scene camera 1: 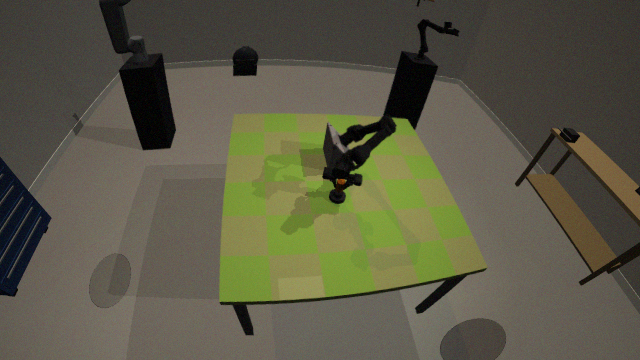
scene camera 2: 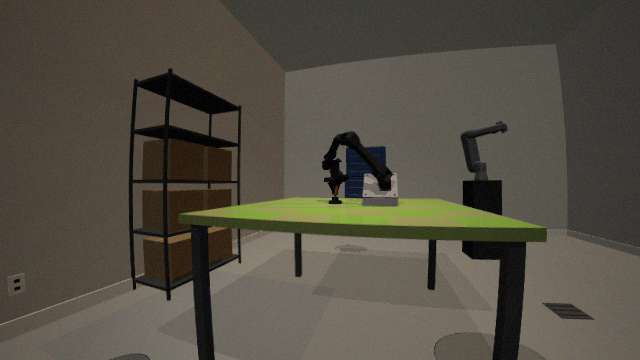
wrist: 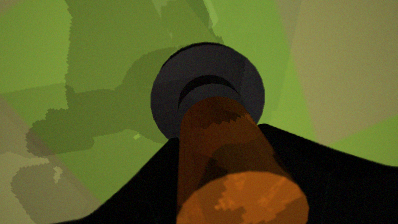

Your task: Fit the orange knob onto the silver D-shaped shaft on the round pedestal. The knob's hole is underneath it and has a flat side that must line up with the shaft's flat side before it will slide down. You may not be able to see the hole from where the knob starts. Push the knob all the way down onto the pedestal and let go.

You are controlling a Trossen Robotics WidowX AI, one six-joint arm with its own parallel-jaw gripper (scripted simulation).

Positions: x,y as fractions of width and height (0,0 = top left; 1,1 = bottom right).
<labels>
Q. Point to an orange knob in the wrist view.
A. At 0.57,0.72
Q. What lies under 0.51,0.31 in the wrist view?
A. A round pedestal.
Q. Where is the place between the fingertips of my gripper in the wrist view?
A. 0.55,0.62
</labels>
